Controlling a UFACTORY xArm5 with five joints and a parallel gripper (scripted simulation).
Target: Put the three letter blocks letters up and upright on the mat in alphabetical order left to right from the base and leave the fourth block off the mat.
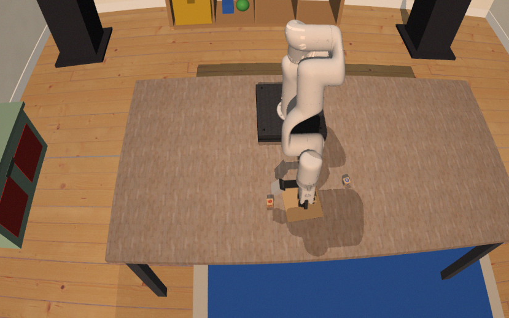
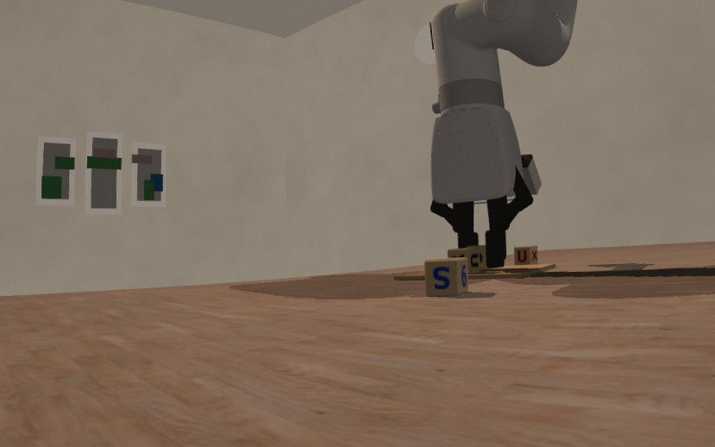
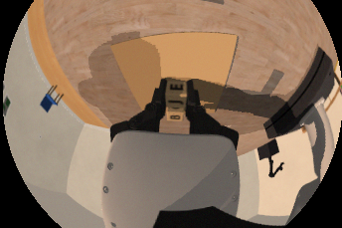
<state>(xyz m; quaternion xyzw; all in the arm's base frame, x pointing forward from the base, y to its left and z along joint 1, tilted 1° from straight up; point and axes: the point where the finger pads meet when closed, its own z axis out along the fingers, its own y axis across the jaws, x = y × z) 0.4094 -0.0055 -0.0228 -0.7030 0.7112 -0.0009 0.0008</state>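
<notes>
The tan mat lies 20 mm below my hand. Also, from my hand: letter block (120 mm to the right, 10 mm below).
</notes>
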